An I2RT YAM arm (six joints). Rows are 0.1 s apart.
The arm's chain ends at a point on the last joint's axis. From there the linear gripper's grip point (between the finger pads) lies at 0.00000 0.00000 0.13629 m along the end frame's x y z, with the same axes.
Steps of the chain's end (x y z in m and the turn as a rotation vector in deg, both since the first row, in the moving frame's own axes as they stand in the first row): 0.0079 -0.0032 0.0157 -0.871 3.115 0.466; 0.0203 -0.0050 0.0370 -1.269 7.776 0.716; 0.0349 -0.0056 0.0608 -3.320 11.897 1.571; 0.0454 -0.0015 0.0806 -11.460 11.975 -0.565; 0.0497 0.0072 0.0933 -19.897 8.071 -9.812; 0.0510 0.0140 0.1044 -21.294 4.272 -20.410
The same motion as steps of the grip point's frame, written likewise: 0.0153 -0.0011 0.0155 -0.871 3.115 0.466; 0.0387 -0.0019 0.0357 -1.269 7.776 0.716; 0.0629 0.0026 0.0576 -3.320 11.897 1.571; 0.0736 0.0252 0.0749 -11.460 11.975 -0.565; 0.0724 0.0516 0.0839 -19.897 8.071 -9.812; 0.0695 0.0606 0.0948 -21.294 4.272 -20.410
